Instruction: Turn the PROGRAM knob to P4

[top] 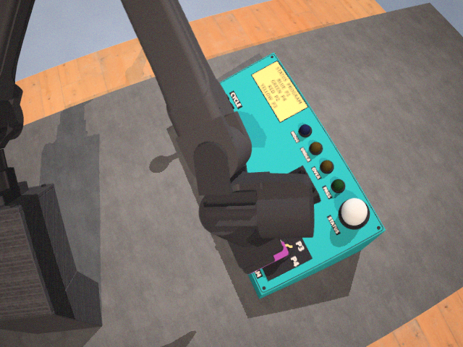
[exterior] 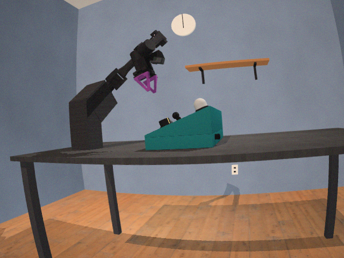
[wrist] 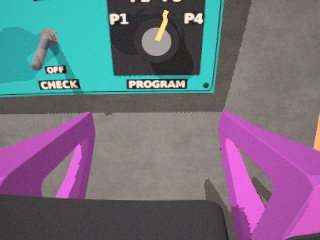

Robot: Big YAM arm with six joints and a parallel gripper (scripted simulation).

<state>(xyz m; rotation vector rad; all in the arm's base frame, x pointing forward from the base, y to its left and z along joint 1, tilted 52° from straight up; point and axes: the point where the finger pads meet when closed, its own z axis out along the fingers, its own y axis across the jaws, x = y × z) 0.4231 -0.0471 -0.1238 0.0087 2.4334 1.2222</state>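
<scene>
The check toggle is 140 mm below my hand, 130 mm to the left of it and 20 mm ahead of it. Also, from my hand: teal console 190 mm to the left, 160 mm below, 50 mm ahead; then mode knob 240 mm to the left, 140 mm below; then hold lever 360 mm to the left, 130 mm below, 40 mm behind.
</scene>
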